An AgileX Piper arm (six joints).
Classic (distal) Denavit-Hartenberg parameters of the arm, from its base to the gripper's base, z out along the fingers. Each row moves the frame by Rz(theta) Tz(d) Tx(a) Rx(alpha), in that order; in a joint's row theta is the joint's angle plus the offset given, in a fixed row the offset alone. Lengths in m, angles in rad.
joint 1: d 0.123  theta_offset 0  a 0  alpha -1.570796
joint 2: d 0  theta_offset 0.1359  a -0.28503  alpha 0
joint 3: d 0  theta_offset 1.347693  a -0.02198  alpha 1.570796
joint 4: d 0.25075  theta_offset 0  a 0  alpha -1.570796
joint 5: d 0  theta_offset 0  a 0  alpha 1.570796
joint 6: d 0.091  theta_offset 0  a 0  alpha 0
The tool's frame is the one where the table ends.
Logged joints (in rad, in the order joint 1, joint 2, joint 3, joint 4, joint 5, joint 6), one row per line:
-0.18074 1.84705 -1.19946 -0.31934 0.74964 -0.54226
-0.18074 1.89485 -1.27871 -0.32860 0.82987 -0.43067
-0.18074 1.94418 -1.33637 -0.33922 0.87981 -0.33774
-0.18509 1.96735 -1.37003 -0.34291 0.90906 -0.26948
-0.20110 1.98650 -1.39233 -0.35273 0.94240 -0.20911
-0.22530 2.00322 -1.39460 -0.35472 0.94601 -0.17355
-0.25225 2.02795 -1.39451 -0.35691 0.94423 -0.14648
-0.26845 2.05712 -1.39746 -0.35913 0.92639 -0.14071
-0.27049 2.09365 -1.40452 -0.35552 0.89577 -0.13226
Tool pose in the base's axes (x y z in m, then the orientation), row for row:
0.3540 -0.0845 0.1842 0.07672 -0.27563 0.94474 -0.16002
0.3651 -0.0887 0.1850 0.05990 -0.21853 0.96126 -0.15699
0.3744 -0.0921 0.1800 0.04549 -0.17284 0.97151 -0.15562
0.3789 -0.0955 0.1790 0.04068 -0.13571 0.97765 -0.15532
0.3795 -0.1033 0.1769 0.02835 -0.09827 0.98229 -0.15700
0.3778 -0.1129 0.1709 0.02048 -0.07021 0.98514 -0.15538
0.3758 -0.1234 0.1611 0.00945 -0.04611 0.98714 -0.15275
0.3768 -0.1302 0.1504 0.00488 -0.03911 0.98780 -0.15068
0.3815 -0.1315 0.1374 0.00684 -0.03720 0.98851 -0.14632
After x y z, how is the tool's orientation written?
As a quaternion, w x y z.
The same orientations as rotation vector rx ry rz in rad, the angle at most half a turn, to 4 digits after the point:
-0.8260 2.8312 -0.4796
-0.6615 2.9099 -0.4752
-0.5278 2.9668 -0.4752
-0.4156 2.9943 -0.4757
-0.3033 3.0315 -0.4845
-0.2177 3.0552 -0.4819
-0.1440 3.0827 -0.4770
-0.1225 3.0937 -0.4719
-0.1164 3.0921 -0.4577

